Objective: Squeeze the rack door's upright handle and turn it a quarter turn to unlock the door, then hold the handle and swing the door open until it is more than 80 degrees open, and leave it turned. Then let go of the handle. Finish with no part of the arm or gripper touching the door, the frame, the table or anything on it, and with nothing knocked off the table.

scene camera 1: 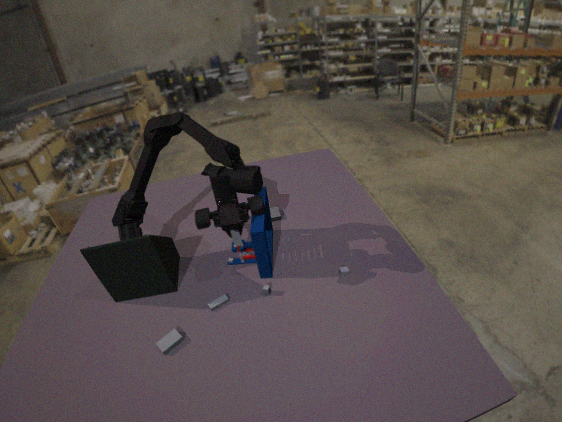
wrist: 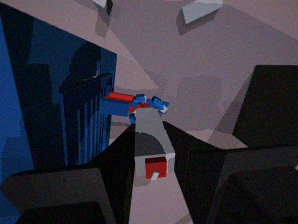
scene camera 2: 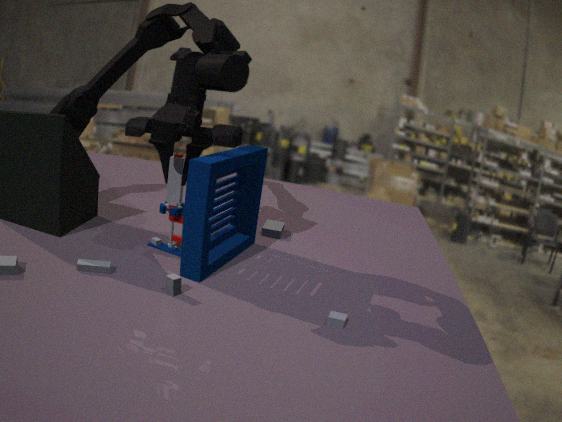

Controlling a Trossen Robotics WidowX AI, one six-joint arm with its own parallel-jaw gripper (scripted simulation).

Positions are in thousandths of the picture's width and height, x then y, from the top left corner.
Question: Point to a blue rack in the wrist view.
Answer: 213, 511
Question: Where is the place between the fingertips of my gripper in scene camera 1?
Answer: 419, 558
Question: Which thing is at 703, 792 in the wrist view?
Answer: My gripper.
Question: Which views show my gripper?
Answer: Scene camera 1, the wrist view and scene camera 2: all of them.
